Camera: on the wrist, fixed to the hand. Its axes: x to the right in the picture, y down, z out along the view.
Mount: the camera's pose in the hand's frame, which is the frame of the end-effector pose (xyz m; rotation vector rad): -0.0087 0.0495 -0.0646 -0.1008 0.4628 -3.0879
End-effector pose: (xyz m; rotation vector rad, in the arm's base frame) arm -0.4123 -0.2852 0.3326 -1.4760 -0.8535 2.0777
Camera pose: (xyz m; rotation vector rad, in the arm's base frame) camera -0.3488 -0.3115 0.2882 0.3946 -1.1313 -0.6603
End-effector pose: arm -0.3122 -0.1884 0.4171 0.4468 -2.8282 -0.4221
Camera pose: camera -0.2988 -0.1561 0.4911 3.0573 0.5188 -0.4123
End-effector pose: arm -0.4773 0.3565 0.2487 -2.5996 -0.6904 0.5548
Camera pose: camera -0.4355 0.2949 0.2827 0.5573 -2.5015 -0.9421
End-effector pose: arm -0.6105 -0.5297 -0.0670 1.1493 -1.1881 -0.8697
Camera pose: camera -0.5520 -0.4967 -0.0202 -1.4693 -1.5731 1.4376
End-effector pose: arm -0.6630 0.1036 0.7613 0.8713 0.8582 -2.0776
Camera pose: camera -0.5992 0.1309 0.7179 0.4623 -0.8812 0.6353
